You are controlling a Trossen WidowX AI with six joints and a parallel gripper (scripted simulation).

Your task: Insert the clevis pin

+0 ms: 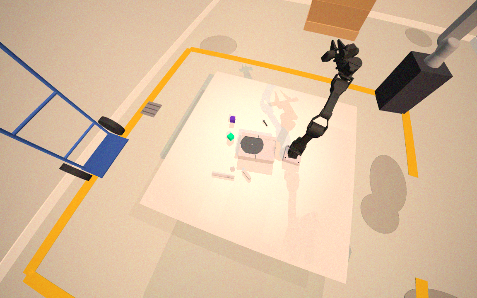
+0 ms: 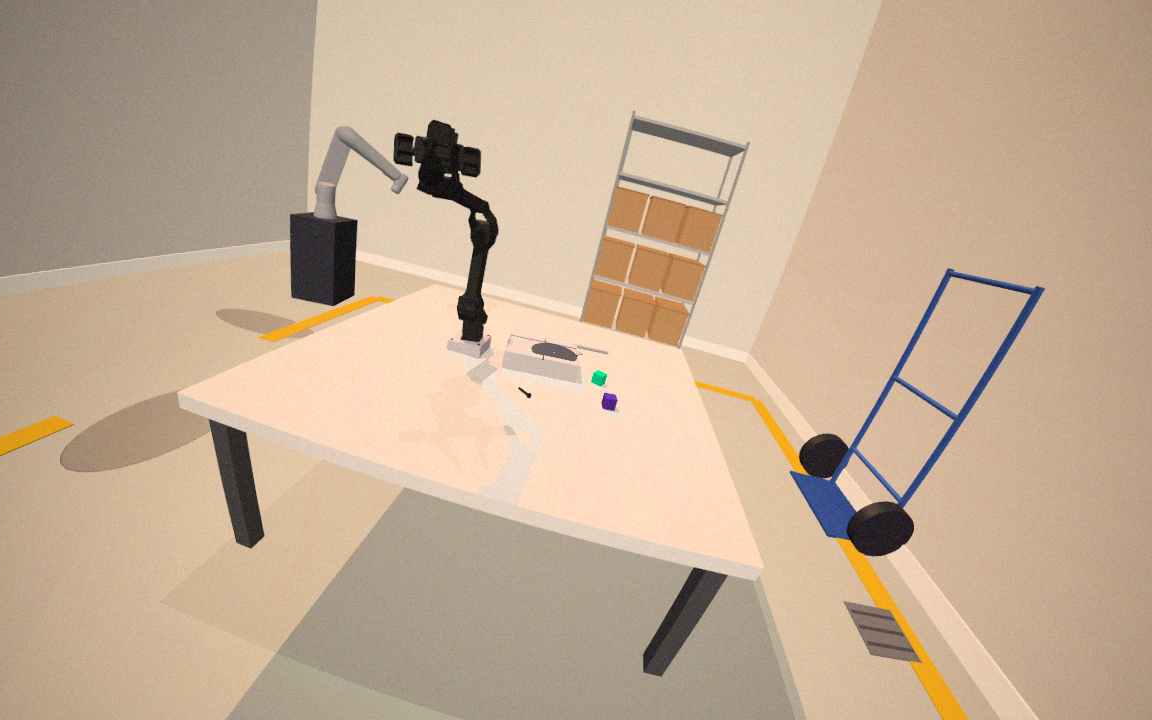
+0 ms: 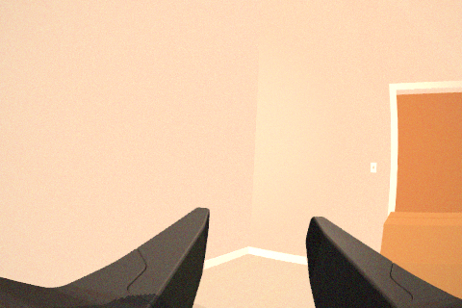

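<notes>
The clevis pin lies 260 mm ahead of my gripper tip, 150 mm to the left of it and 610 mm below it. The rest, counted from my gripper tip: pale rimmed tray 300 mm ahead, 390 mm to the left, 570 mm below; then aluminium disc 340 mm ahead, 380 mm to the left, 560 mm below; then purple cube 520 mm ahead, 160 mm to the left, 590 mm below.
</notes>
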